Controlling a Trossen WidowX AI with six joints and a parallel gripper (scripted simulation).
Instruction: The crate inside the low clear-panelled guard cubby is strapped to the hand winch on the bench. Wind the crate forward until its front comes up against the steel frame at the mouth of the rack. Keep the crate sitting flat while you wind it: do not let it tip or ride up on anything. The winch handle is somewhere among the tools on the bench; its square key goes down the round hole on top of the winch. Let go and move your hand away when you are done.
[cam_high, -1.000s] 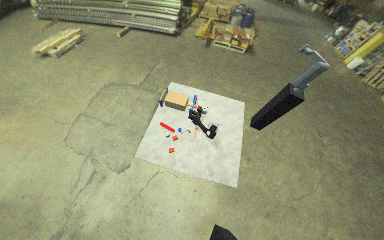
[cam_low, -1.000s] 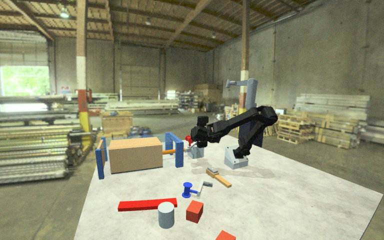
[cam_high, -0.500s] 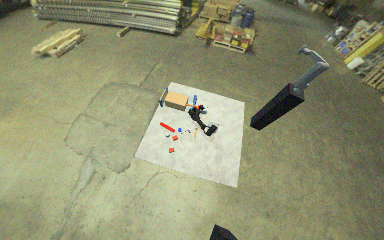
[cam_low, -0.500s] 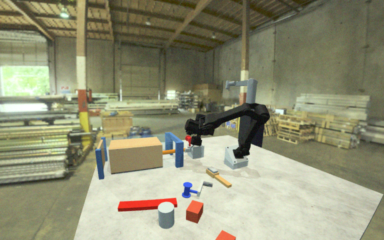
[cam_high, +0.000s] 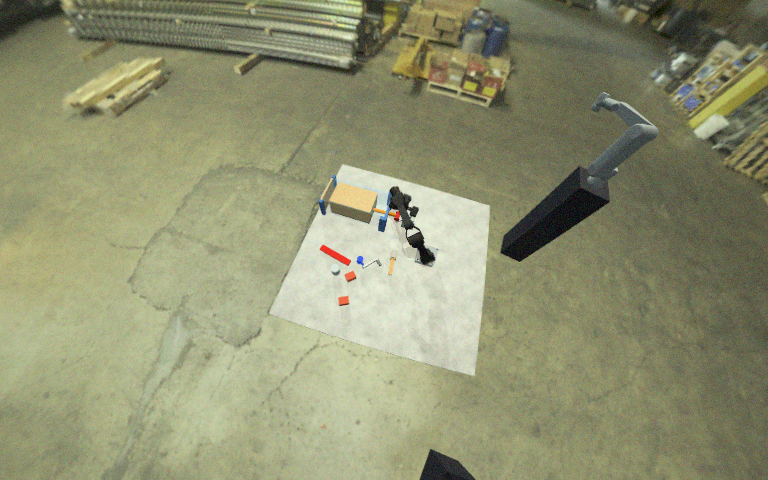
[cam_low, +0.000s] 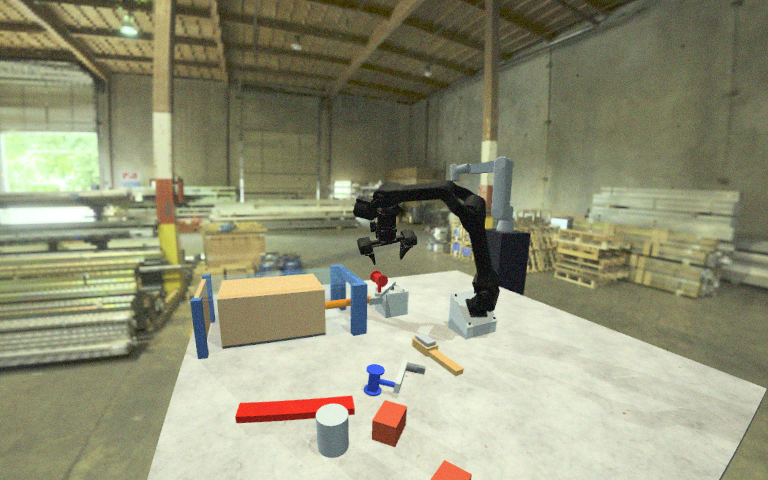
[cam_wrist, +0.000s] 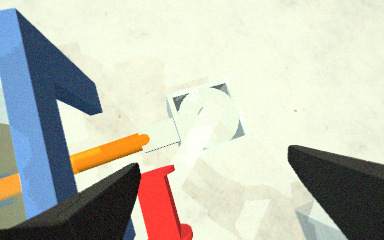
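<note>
The red-knobbed winch handle is 10 mm ahead of my gripper tip and 90 mm below it. From my gripper tip the other things lie so: blue frame 120 mm ahead, 20 mm to the right, 100 mm below; then red knob 40 mm ahead, 30 mm to the left, 60 mm below; then grey winch 50 mm behind, 60 mm to the right, 170 mm below.
</note>
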